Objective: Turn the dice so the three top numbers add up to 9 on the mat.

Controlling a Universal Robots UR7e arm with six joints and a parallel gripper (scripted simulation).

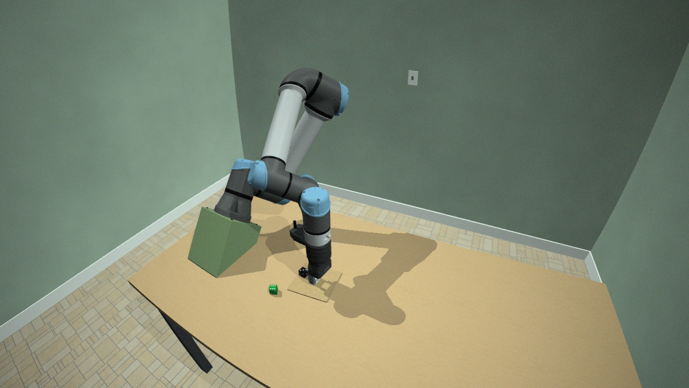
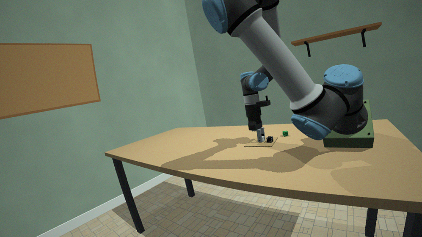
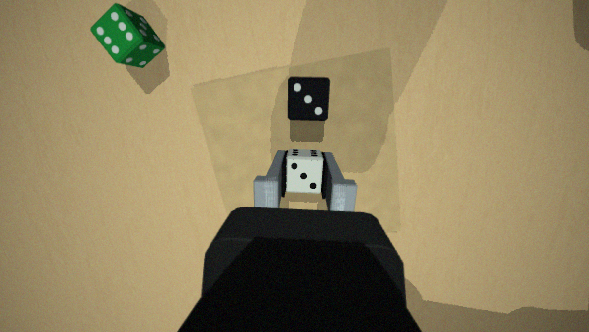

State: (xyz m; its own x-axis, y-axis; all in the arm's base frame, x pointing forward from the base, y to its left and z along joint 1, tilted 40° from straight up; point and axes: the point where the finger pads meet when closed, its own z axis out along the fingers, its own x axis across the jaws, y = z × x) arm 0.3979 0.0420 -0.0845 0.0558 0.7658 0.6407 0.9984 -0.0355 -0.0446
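Right now the white die is 10 mm below my hand. Also, from my hand: green die (110 mm to the right, 90 mm behind, 10 mm below); then black die (50 mm behind, 10 mm below); then tan mat (20 mm below).
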